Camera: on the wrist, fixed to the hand. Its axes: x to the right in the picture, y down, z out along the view.
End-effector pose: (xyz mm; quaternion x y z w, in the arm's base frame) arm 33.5 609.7 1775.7 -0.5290 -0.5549 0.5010 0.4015
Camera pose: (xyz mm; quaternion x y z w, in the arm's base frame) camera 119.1 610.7 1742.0 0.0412 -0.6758 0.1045 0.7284
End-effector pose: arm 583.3 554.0 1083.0 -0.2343 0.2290 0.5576 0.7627
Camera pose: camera 528.0 514.9 1020.8 -0.2639 0.1061 -0.1883 0.9400
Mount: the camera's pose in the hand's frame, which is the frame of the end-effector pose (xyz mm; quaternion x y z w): -6.2 48.8 -77.7 0.1213 0.0569 -0.7034 0.6981
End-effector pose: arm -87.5 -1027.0 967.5 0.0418 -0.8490 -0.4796 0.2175
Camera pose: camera -43.4 -1061.0 1040.7 -0.6801 0.6091 0.3824 0.1423
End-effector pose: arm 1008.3 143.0 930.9 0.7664 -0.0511 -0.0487 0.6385
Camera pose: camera 1012.2 210.8 992.9 0.6512 0.5338 -0.4333 0.3214
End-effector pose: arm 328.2 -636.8 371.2 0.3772 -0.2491 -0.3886 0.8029
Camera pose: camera 399.8 -579.6 363.6 0.5580 0.0900 -0.7843 0.2556
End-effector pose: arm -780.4 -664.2 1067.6 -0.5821 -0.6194 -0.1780 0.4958
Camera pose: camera -706.0 -716.9 1079.7 0.0996 -0.8352 -0.4310 0.3268
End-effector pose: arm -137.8 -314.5 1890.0 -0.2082 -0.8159 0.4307 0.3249
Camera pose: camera -75.4 -247.8 1879.4 0.4434 -0.6452 0.1592 0.6014
